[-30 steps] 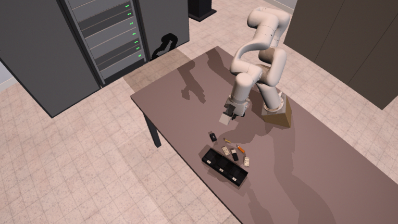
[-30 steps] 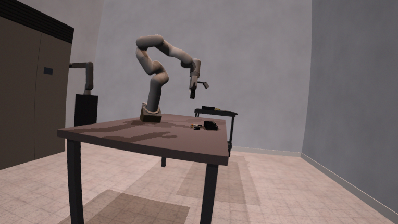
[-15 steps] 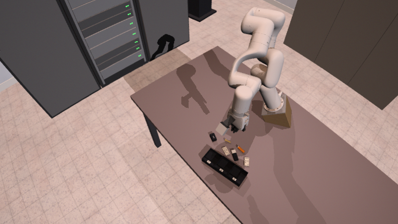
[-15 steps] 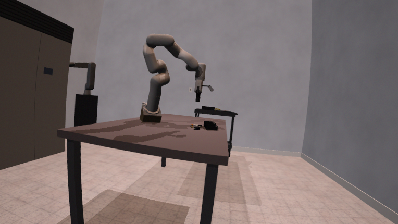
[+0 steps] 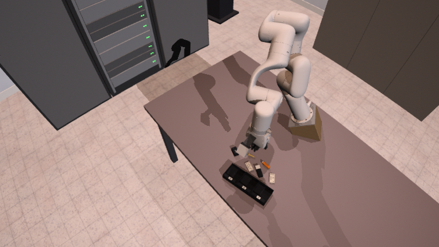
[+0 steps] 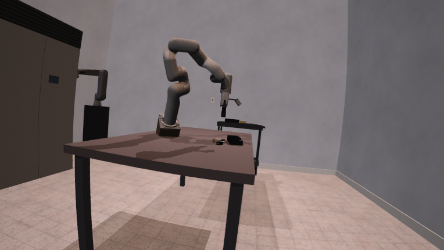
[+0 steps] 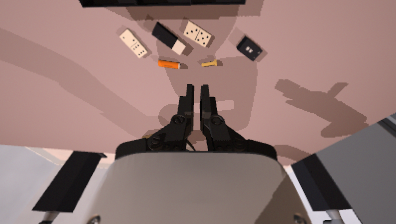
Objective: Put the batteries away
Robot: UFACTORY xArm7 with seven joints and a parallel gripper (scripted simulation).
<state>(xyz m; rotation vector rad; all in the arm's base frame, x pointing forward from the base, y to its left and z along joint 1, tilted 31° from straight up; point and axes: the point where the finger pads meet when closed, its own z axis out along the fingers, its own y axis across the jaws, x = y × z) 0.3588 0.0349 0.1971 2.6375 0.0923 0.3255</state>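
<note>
Right now my hand is 18 cm above the black bin row, 10 cm short of it and 6 cm to the right of it. The rest, counted from my hand: black-and-white stick (19 cm below, 5 cm to the left); then brass bolt (19 cm below, 5 cm behind, 4 cm to the right); then orange battery (19 cm below, 6 cm to the left, 5 cm behind).
</note>
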